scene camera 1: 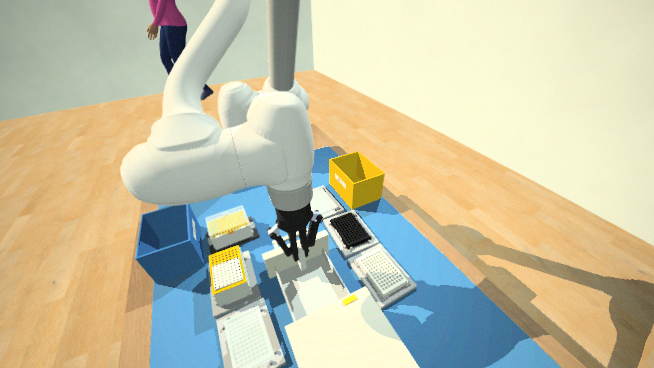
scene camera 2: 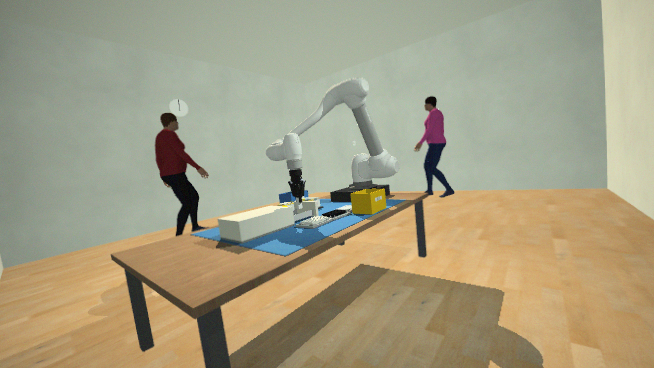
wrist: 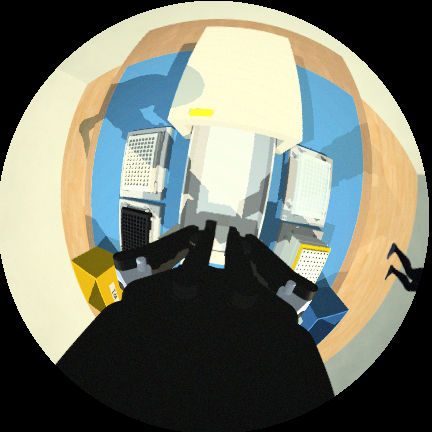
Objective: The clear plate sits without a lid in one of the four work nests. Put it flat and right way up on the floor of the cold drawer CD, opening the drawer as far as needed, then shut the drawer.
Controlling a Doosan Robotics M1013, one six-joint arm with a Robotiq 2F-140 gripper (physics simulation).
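Places are measured from the arm's base along level axes (x ahead, y left, z up), in centimetres.
Where they show: gripper, fingertip midpoint: (scene camera 1: pixel 301 265) (scene camera 2: pixel 299 208) (wrist: pixel 222 222); arm's base at its link origin: (scene camera 2: pixel 363 187).
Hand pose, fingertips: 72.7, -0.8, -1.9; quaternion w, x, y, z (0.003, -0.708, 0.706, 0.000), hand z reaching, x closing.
Note:
Each offset is from my fingertips to the top centre of the thing, as dx, dy, dz. "spot": to the spot under its first point.
The clear plate {+9.7, -17.8, -3.1} (scene camera 1: pixel 250 336) (wrist: pixel 312 185) appears to be the pale, translucent one lying flat without a lid in its nest, at the lower left in scene camera 1 and right in the wrist view. The cold drawer {spot: +6.8, +0.9, -4.0} (scene camera 1: pixel 316 292) (wrist: pixel 227 165) stands open from its cream housing (scene camera 1: pixel 350 335) (scene camera 2: pixel 260 222) (wrist: pixel 240 75); no plate shows on the visible part of its floor. My gripper (scene camera 1: pixel 301 256) (scene camera 2: pixel 298 200) (wrist: pixel 222 222) is shut and empty, pointing down at the drawer's front panel. The arm and fingers partly hide the front and handle; contact cannot be told.
A black plate {-7.7, +19.8, -3.2} (scene camera 1: pixel 350 230) (wrist: pixel 136 227) and a white plate {+9.4, +19.7, -3.2} (scene camera 1: pixel 382 272) (wrist: pixel 142 162) sit on one side of the drawer. A yellow-rimmed rack {-7.3, -18.2, +1.9} (scene camera 1: pixel 227 270) (wrist: pixel 311 262) and a tip box {-24.9, -15.3, +1.9} (scene camera 1: pixel 227 227) stand opposite. Blue {-25.7, -31.7, +6.2} (scene camera 1: pixel 172 260) and yellow {-25.8, +32.9, +6.2} (scene camera 1: pixel 369 190) (scene camera 2: pixel 369 201) bins stand farther out.

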